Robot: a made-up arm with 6 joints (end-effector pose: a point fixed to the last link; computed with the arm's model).
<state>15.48 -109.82 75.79 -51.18 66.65 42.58</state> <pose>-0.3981 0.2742 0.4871 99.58 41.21 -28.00</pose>
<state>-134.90 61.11 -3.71 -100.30 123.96 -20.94</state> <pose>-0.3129 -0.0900 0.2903 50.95 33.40 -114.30</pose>
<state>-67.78 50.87 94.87 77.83 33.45 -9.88</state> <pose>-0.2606 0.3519 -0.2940 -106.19 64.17 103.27</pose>
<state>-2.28 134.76 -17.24 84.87 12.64 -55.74</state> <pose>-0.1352 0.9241 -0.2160 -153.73 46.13 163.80</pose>
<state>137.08 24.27 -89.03 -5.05 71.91 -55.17</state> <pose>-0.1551 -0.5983 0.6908 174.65 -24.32 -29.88</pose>
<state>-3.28 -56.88 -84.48 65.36 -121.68 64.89</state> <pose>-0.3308 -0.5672 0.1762 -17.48 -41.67 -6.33</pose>
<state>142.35 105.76 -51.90 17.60 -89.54 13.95</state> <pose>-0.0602 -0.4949 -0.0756 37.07 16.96 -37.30</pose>
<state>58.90 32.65 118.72 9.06 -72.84 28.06</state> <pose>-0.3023 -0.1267 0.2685 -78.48 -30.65 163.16</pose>
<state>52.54 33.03 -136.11 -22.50 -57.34 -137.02</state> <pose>-0.9369 -0.2059 -0.1675 -169.78 -71.19 -92.18</pose>
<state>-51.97 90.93 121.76 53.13 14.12 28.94</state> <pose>-0.3150 0.4936 0.0580 27.31 65.88 -156.11</pose>
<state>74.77 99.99 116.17 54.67 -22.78 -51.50</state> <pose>-0.4127 -0.6944 -0.0213 144.11 27.32 -65.19</pose>
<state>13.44 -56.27 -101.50 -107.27 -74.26 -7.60</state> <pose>-0.1635 0.0869 0.3783 -179.14 53.19 96.99</pose>
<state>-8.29 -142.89 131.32 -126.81 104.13 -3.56</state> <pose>-0.2215 -0.0665 0.6457 -43.40 12.29 -68.53</pose>
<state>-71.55 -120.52 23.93 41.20 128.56 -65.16</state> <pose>0.1527 -0.3370 0.9496 141.66 -29.79 66.82</pose>
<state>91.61 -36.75 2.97 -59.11 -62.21 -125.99</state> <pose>0.1162 -0.4326 0.2358 -72.16 -81.98 -64.96</pose>
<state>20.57 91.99 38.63 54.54 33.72 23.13</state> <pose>-0.1814 0.0076 -0.3295 48.28 25.19 -32.78</pose>
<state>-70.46 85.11 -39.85 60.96 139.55 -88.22</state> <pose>0.2964 0.9047 0.2250 -4.67 -4.87 -19.78</pose>
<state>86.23 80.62 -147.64 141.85 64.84 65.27</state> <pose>-0.0187 -0.3540 -0.2359 -164.55 -52.58 -126.76</pose>
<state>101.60 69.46 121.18 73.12 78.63 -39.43</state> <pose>-0.3997 -0.7074 0.4783 63.11 -12.43 -126.93</pose>
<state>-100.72 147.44 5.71 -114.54 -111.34 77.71</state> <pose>-0.5246 -0.3045 0.8361 109.96 41.48 78.97</pose>
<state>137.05 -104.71 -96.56 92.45 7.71 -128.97</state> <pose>-0.1882 0.3922 -0.8571 -83.41 -13.83 -78.81</pose>
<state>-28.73 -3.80 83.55 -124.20 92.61 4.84</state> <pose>-0.3679 0.0043 -0.0821 -177.47 9.33 88.77</pose>
